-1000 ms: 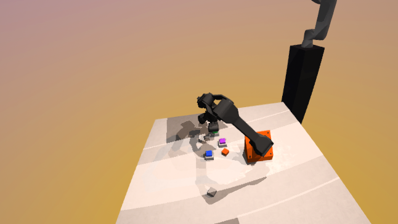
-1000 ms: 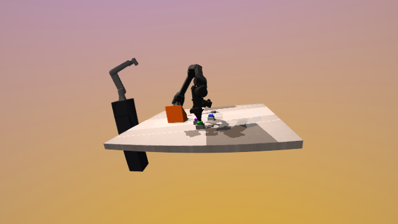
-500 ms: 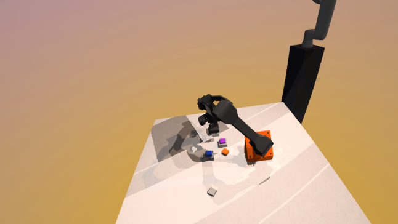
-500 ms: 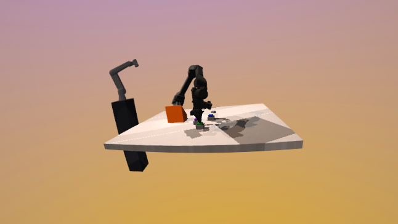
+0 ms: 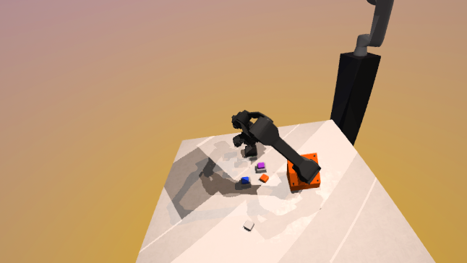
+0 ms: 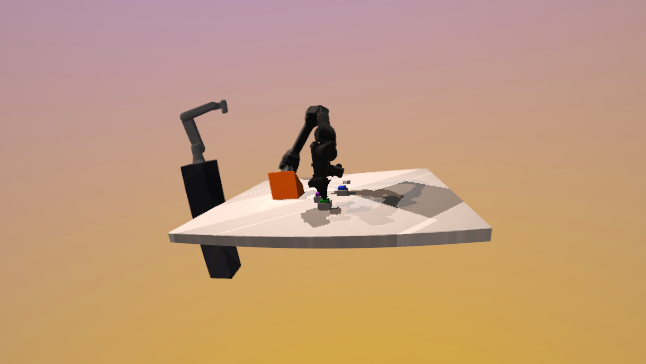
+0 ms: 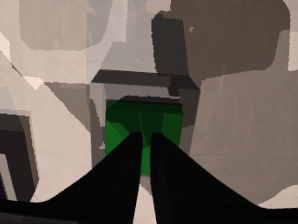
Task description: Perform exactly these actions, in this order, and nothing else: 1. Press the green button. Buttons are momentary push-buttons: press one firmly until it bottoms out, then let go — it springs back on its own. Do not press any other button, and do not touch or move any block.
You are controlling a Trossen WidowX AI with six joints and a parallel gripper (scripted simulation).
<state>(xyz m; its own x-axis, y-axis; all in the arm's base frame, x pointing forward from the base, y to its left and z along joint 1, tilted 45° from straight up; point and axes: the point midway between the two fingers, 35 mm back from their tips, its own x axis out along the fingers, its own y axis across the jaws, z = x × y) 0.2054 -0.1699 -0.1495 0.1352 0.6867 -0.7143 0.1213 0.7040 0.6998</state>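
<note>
My gripper tip is now 1 cm above the green button. Also, from my gripper tip: small orange block: 3 cm behind, 17 cm to the left, 2 cm below; blue button: 6 cm ahead, 17 cm to the left; purple button: 3 cm behind, 10 cm to the left.
</note>
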